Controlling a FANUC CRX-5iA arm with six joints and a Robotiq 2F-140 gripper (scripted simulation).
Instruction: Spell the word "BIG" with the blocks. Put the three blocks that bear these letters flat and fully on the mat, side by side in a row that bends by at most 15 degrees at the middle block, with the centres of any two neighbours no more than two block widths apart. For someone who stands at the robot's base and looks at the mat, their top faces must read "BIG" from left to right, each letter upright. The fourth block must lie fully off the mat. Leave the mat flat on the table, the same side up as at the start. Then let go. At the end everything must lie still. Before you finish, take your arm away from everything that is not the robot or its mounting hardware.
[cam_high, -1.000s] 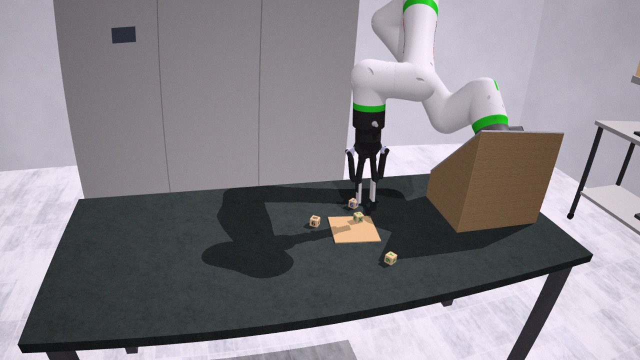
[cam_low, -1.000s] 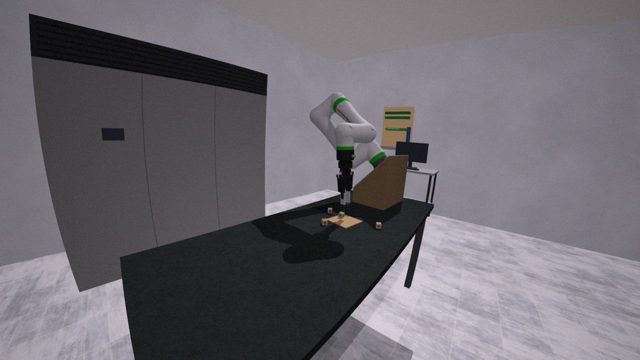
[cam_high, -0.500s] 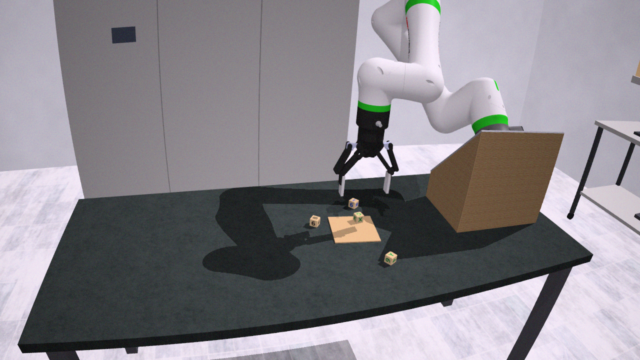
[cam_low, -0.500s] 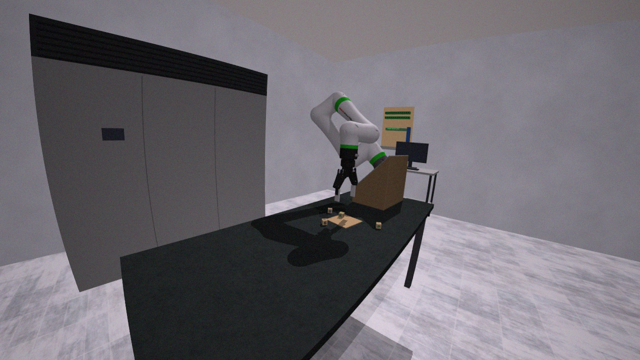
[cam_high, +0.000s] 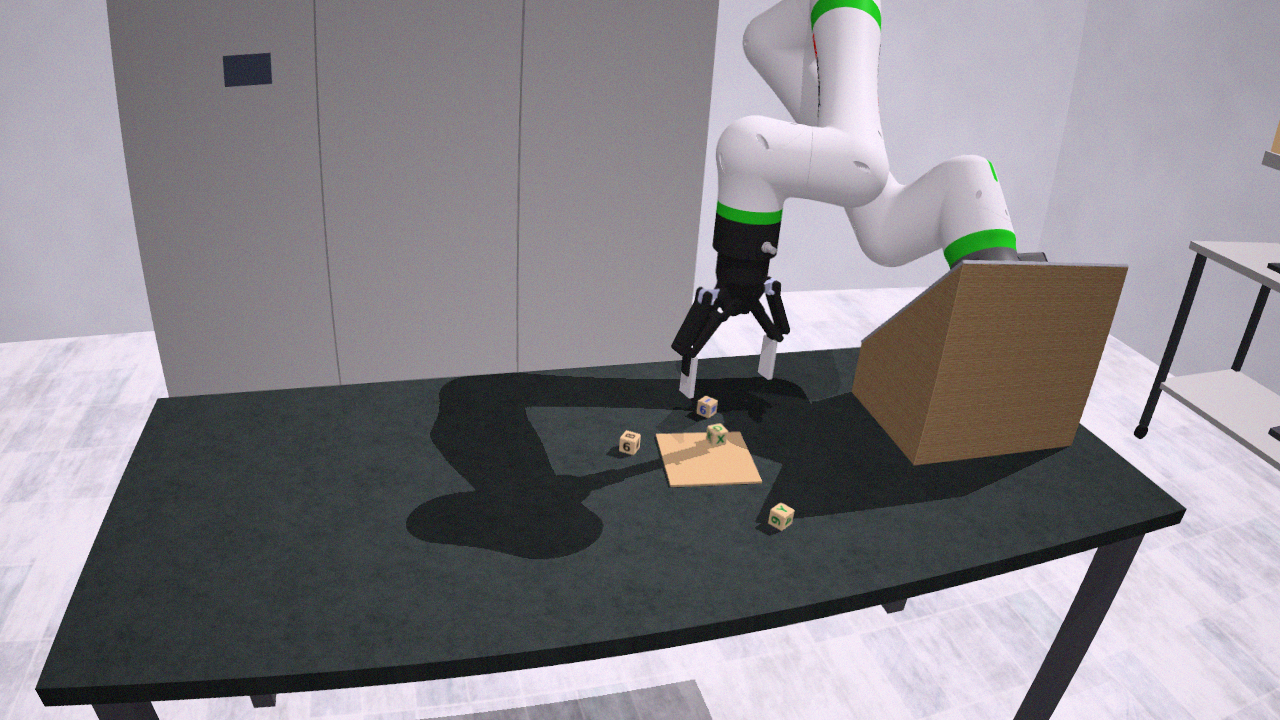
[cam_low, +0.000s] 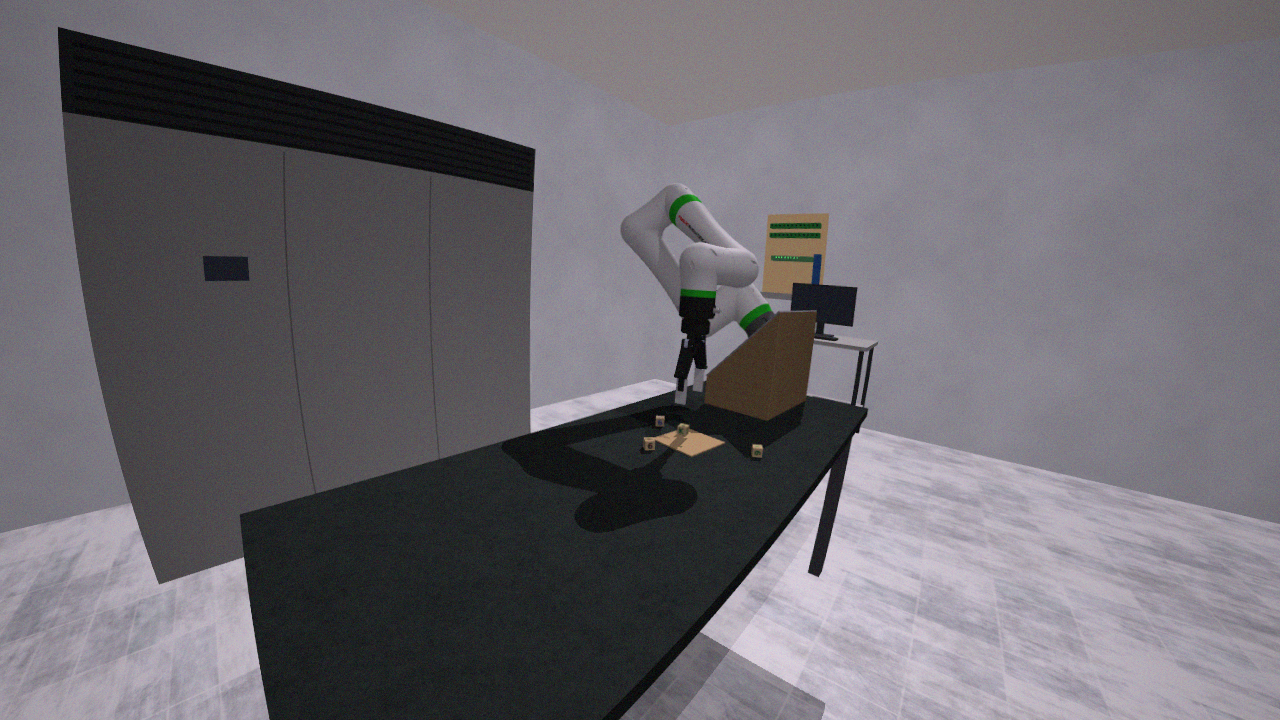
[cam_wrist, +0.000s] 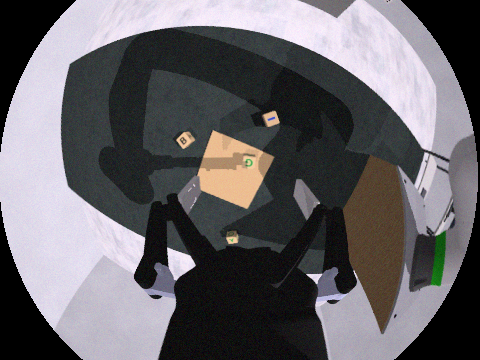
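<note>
Right now my hand is 12 cm above the tan mat, 3 cm to the right of it and 2 cm short of it.
</note>
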